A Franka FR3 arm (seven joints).
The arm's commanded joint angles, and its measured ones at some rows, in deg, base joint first. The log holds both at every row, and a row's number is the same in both.
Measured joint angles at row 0:
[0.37, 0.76, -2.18, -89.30, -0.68, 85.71, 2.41]
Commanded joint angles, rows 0 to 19:
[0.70, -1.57, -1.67, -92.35, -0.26, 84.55, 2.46]
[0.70, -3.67, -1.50, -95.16, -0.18, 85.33, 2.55]
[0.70, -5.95, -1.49, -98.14, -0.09, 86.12, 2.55]
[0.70, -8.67, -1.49, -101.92, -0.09, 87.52, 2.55]
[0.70, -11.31, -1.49, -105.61, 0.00, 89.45, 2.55]
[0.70, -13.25, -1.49, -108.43, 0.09, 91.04, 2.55]
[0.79, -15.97, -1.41, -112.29, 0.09, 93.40, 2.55]
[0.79, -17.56, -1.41, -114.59, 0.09, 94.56, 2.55]
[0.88, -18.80, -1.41, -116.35, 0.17, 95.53, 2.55]
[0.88, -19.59, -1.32, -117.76, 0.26, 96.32, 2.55]
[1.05, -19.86, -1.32, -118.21, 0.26, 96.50, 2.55]
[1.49, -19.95, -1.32, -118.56, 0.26, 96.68, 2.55]
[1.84, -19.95, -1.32, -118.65, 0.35, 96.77, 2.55]
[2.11, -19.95, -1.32, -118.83, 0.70, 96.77, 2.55]
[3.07, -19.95, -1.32, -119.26, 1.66, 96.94, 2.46]
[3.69, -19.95, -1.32, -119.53, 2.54, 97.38, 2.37]
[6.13, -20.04, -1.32, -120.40, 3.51, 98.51, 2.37]
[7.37, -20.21, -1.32, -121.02, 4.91, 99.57, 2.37]
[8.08, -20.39, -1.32, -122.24, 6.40, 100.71, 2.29]
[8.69, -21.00, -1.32, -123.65, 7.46, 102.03, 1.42]
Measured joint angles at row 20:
[7.02, -18.36, -0.96, -119.09, 4.67, 98.31, 2.35]
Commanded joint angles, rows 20 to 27:
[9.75, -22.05, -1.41, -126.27, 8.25, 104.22, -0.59]
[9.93, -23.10, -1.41, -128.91, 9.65, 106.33, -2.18]
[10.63, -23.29, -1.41, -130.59, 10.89, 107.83, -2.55]
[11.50, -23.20, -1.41, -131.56, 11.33, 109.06, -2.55]
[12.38, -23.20, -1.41, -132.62, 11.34, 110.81, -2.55]
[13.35, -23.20, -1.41, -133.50, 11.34, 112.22, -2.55]
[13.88, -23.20, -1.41, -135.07, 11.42, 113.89, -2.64]
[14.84, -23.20, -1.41, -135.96, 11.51, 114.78, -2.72]
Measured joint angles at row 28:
[12.55, -21.00, -0.96, -131.12, 10.19, 110.52, -1.69]
